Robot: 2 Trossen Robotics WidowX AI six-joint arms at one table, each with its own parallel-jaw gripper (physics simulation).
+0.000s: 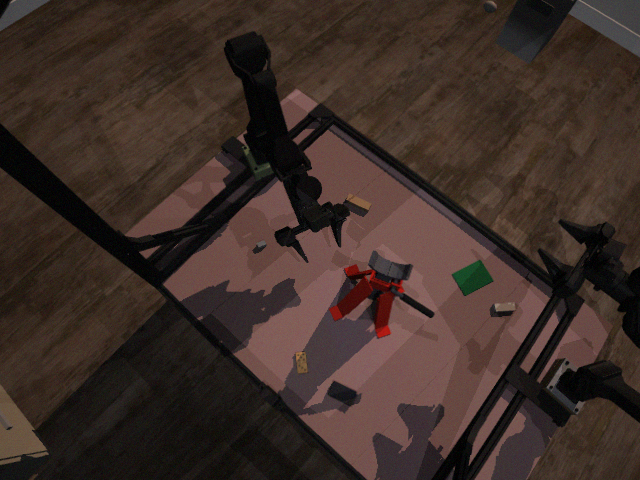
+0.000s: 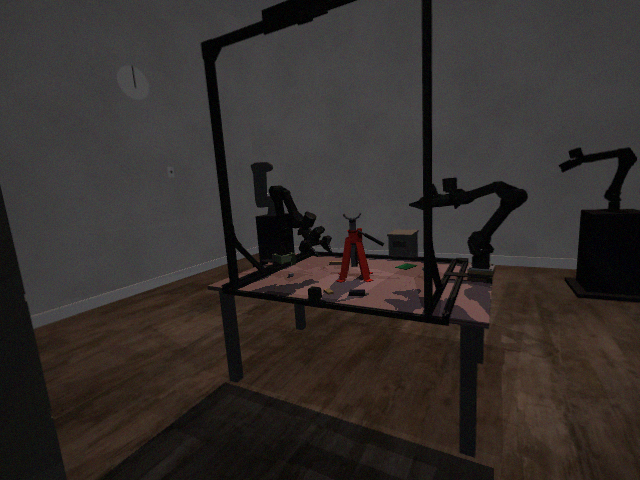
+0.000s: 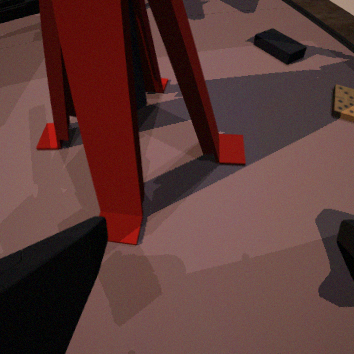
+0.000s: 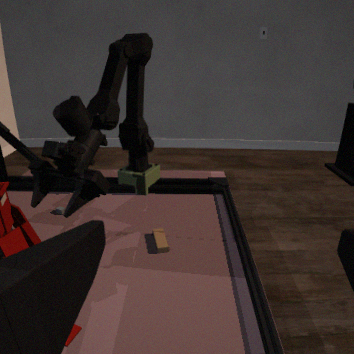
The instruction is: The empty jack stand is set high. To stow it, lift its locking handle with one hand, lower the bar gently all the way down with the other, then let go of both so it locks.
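Note:
The red jack stand (image 1: 356,298) (image 2: 354,237) (image 3: 95,100) (image 4: 20,241) stands upright on the table. Its grey curved saddle (image 1: 390,266) sits high above the legs on the dark bar (image 2: 352,225). The black locking handle (image 1: 416,304) (image 2: 373,239) slopes down to the right. My left gripper (image 1: 323,253) (image 2: 320,250) (image 3: 223,230) (image 4: 47,211) is open and empty, low to the left of the stand and apart from it. My right gripper (image 1: 550,236) (image 2: 413,204) (image 4: 222,237) is open and empty, high up at the right, well away from the handle.
A green pad (image 1: 472,277) (image 2: 406,266) and a white block (image 1: 504,308) lie right of the stand. A tan block (image 1: 358,203) (image 4: 160,241) lies behind it. A domino (image 1: 301,362) and a black box (image 1: 342,392) (image 3: 280,46) lie in front. Black frame rails edge the table.

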